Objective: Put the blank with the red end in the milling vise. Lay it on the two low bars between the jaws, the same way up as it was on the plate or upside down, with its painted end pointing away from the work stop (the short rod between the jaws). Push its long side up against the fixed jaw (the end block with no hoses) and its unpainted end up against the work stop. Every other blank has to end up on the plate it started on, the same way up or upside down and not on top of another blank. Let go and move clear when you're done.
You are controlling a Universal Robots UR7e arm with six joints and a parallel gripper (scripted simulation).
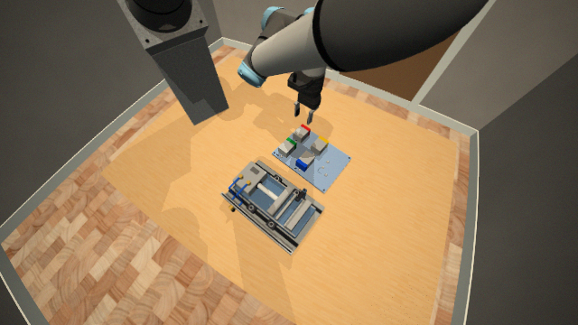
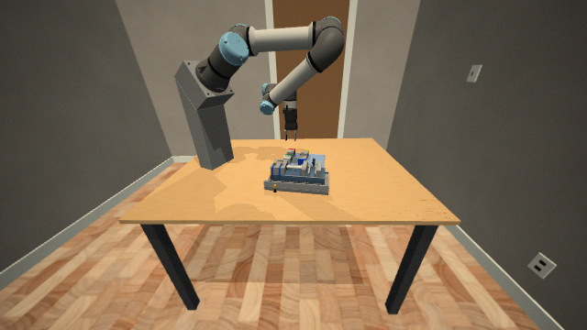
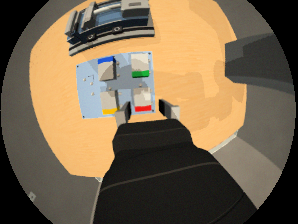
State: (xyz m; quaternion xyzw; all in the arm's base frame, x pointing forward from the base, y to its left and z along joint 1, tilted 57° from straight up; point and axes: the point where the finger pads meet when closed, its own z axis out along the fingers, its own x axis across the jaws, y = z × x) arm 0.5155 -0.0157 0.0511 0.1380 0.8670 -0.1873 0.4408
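The red-ended blank is 100 mm below my hand. From my hand the other things lie so: green-ended blank (50 mm behind, 70 mm to the right, 100 mm below); yellow-ended blank (70 mm ahead, 50 mm to the right, 100 mm below); blue-grey plate (50 mm ahead, 90 mm to the right, 130 mm below).
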